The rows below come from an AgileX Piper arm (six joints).
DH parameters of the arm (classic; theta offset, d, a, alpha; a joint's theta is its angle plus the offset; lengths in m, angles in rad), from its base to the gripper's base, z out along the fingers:
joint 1: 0 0.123 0 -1.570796
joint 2: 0.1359 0 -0.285 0
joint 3: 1.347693 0 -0.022 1.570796
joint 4: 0 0.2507 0 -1.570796
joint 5: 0 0 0 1.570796
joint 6: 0 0.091 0 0
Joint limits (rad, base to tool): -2.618..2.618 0..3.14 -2.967..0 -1.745..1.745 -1.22..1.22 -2.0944..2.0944
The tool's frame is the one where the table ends.
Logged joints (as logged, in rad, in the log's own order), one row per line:
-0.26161 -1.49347 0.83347 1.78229 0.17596 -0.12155
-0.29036 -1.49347 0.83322 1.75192 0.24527 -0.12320
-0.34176 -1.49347 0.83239 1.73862 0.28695 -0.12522
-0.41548 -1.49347 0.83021 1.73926 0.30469 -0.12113
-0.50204 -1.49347 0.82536 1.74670 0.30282 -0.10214
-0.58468 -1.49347 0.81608 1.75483 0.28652 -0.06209
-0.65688 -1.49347 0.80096 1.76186 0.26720 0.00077
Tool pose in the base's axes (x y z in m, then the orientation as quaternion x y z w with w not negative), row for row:
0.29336 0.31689 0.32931 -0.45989 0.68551 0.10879 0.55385
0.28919 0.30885 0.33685 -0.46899 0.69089 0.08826 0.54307
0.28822 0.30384 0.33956 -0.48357 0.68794 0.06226 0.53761
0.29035 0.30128 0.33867 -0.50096 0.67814 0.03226 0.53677
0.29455 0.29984 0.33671 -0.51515 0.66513 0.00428 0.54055
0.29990 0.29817 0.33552 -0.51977 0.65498 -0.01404 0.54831
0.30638 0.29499 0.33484 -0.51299 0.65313 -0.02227 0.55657
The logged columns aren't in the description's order. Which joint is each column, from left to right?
Columns, left to right: joint 4, joint 3, joint 1, joint 2, joint 5, joint 6.
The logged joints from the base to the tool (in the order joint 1, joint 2, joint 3, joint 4, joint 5, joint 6), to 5 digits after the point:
0.83347 1.78229 -1.49347 -0.26161 0.17596 -0.12155
0.83322 1.75192 -1.49347 -0.29036 0.24527 -0.12320
0.83239 1.73862 -1.49347 -0.34176 0.28695 -0.12522
0.83021 1.73926 -1.49347 -0.41548 0.30469 -0.12113
0.82536 1.74670 -1.49347 -0.50204 0.30282 -0.10214
0.81608 1.75483 -1.49347 -0.58468 0.28652 -0.06209
0.80096 1.76186 -1.49347 -0.65688 0.26720 0.00077

